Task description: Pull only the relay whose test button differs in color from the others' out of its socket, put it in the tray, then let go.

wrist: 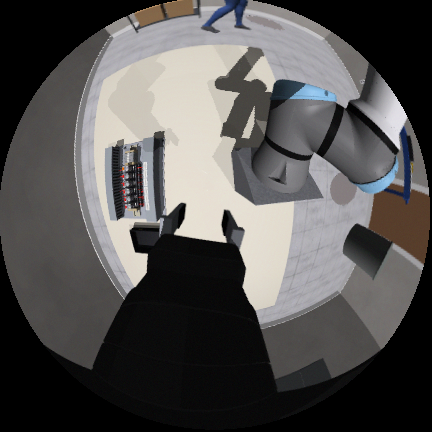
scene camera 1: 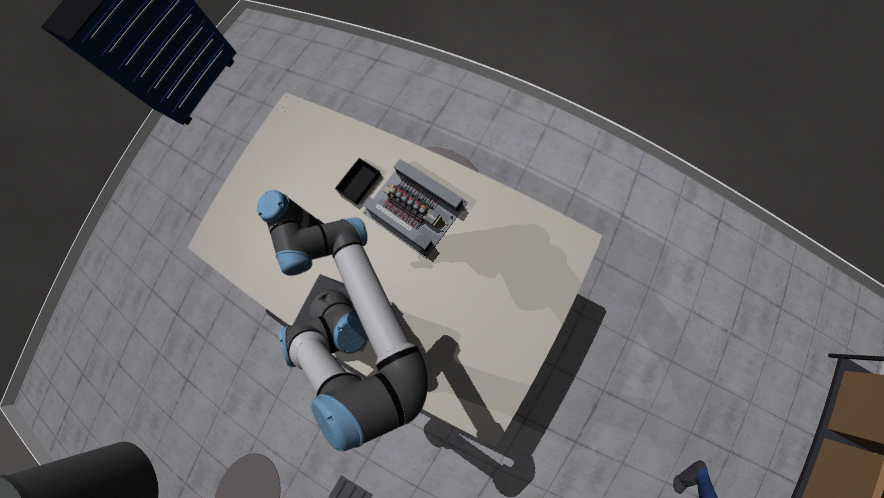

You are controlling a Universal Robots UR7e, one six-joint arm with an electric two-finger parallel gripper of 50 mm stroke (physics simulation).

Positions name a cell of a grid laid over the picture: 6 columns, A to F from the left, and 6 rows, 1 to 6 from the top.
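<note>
Through the wrist view I see my gripper (wrist: C3). Scene camera 1, for its part, gives me a grey socket panel (scene camera 1: C3).
</note>
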